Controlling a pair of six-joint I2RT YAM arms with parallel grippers.
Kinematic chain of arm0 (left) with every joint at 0, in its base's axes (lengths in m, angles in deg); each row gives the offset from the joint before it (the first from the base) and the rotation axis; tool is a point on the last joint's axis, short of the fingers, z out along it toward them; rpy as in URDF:
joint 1: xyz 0 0 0.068 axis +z
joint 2: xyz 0.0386 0.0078 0.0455 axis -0.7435 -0.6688 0
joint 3: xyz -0.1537 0.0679 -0.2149 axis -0.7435 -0.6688 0
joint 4: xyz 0.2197 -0.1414 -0.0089 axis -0.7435 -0.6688 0
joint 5: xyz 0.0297 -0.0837 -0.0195 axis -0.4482 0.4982 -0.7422
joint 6: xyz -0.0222 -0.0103 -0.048 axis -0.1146 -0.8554 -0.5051
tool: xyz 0 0 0 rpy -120.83 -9.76 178.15
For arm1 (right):
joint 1: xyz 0 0 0.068 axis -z
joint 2: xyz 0.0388 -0.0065 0.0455 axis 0.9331 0.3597 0
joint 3: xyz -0.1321 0.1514 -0.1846 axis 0.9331 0.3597 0
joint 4: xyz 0.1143 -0.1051 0.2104 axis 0.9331 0.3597 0
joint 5: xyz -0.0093 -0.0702 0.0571 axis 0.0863 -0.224 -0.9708
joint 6: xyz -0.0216 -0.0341 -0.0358 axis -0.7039 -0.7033 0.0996
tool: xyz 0 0 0 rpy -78.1 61.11 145.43
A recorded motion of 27 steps. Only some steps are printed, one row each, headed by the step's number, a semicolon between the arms.
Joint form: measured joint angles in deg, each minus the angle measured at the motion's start. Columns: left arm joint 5, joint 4, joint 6, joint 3, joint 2, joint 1; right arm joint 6, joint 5, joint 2, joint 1, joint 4, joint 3.
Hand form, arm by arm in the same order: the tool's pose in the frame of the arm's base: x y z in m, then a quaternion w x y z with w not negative. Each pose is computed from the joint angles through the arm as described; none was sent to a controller.
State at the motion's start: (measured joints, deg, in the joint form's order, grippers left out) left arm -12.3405 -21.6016 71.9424 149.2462 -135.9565 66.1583; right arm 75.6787 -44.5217 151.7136 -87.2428 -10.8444 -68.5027
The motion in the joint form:
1: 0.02 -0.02 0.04 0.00 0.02 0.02; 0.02 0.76 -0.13 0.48 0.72 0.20
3: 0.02 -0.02 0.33 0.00 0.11 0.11; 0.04 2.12 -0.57 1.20 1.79 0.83
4: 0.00 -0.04 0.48 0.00 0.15 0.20; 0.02 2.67 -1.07 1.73 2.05 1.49
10: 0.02 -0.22 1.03 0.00 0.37 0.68; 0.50 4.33 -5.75 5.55 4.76 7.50
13: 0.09 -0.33 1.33 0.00 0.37 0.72; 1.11 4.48 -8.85 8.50 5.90 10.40
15: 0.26 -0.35 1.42 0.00 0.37 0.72; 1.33 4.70 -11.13 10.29 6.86 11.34
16: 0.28 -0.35 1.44 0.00 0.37 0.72; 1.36 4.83 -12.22 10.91 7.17 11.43
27: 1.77 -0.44 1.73 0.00 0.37 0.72; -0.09 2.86 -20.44 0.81 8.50 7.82
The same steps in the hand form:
1: 0.2858 0.0756 0.3429 0.36301 -0.04992 0.91387 -0.17485; 0.3640 0.1033 0.1600 0.31369 0.18779 0.92954 -0.04778
3: 0.2854 0.0759 0.3433 0.36428 -0.04810 0.91373 -0.17346; 0.3612 0.0966 0.1589 0.30864 0.19483 0.92873 -0.06512
4: 0.2851 0.0763 0.3435 0.36479 -0.04764 0.91373 -0.17249; 0.3591 0.0920 0.1587 0.30702 0.19942 0.92775 -0.07248
10: 0.2834 0.0784 0.3443 0.36664 -0.04692 0.91363 -0.16928; 0.3348 0.0603 0.1557 0.27980 0.23119 0.92535 -0.10946
13: 0.2832 0.0785 0.3442 0.36635 -0.04490 0.91390 -0.16899; 0.3225 0.0403 0.1583 0.27088 0.25869 0.91944 -0.11970
15: 0.2831 0.0784 0.3442 0.36646 -0.04370 0.91371 -0.17010; 0.3166 0.0291 0.1652 0.27269 0.27559 0.91343 -0.12381
16: 0.2831 0.0783 0.3442 0.36651 -0.04347 0.91368 -0.17019; 0.3150 0.0253 0.1702 0.27762 0.28190 0.91001 -0.12384
27: 0.2830 0.0774 0.3445 0.36738 -0.03674 0.91149 -0.18129; 0.3025 0.0803 0.2292 0.35524 0.20037 0.91193 -0.04507

